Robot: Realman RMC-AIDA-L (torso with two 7-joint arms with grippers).
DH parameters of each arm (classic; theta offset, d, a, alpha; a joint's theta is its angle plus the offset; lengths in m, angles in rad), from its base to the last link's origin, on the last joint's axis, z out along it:
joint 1: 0 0.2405 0 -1.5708
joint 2: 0 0 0 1.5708
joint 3: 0 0.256 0 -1.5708
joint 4: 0 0 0 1.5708
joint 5: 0 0.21 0 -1.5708
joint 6: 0 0 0 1.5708
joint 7: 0 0.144 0 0
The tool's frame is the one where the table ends.
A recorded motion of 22 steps. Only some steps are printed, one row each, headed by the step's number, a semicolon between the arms.
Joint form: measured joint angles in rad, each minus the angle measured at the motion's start. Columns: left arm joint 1, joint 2, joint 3, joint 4, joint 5, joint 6, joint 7; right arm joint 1, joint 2, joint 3, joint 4, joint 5, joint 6, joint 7.
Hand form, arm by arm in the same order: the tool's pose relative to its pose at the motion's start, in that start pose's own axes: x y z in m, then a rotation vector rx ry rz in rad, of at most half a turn. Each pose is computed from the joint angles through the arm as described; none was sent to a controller.
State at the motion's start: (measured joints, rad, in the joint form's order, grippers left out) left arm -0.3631 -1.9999 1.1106 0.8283 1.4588 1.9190 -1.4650; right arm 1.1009 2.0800 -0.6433 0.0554 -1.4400 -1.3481 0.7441
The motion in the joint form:
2: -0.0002 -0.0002 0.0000 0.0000 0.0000 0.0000 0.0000; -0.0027 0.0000 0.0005 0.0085 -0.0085 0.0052 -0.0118
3: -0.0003 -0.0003 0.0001 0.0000 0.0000 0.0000 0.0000; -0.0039 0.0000 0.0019 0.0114 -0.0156 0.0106 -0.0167
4: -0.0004 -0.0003 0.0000 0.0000 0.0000 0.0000 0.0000; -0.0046 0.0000 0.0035 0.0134 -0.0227 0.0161 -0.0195
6: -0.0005 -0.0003 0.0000 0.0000 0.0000 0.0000 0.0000; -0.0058 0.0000 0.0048 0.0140 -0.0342 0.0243 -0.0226
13: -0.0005 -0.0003 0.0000 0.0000 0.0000 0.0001 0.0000; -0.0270 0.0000 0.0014 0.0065 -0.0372 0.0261 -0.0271
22: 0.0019 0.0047 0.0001 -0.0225 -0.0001 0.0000 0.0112; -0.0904 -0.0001 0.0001 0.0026 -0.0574 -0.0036 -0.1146
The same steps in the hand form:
2: 0.0000 0.0000 0.0001 -0.0002 0.0001 0.0001; 0.0035 0.0016 -0.0011 -0.0008 0.0118 -0.0039
3: 0.0000 0.0000 0.0002 -0.0004 0.0002 0.0001; 0.0054 0.0022 -0.0016 -0.0007 0.0205 -0.0066
4: 0.0001 0.0000 0.0002 -0.0004 0.0002 0.0002; 0.0070 0.0025 -0.0019 -0.0008 0.0287 -0.0084
6: 0.0001 -0.0001 0.0002 -0.0005 0.0002 0.0003; 0.0092 0.0029 -0.0024 -0.0020 0.0418 -0.0127
13: 0.0001 -0.0001 0.0002 -0.0006 0.0002 0.0003; 0.0136 0.0018 -0.0095 0.0121 0.0513 -0.0142
22: -0.0036 0.0003 -0.0025 0.0068 0.0037 -0.0099; 0.0261 0.0062 -0.0308 0.0245 0.0598 -0.0743

